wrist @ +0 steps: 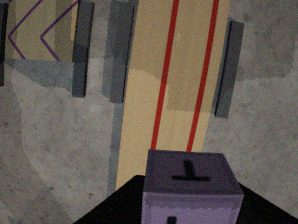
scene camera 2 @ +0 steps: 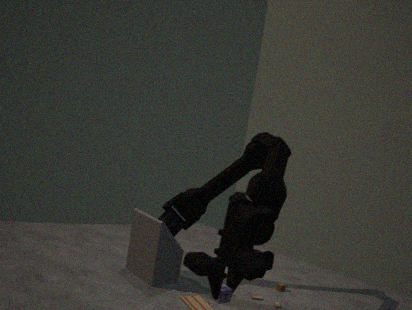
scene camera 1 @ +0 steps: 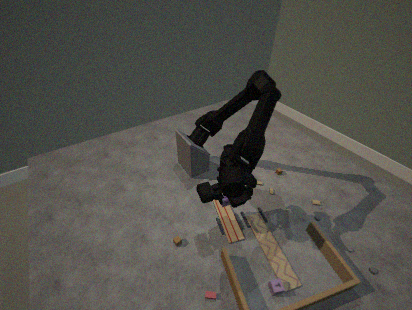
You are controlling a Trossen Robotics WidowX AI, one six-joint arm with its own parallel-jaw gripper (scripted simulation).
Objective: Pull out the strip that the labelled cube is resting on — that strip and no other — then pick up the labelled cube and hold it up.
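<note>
Gripper (scene camera 1: 224, 201) holding a purple cube marked t. In the wrist view, gripper (wrist: 184, 187) visible.
</note>
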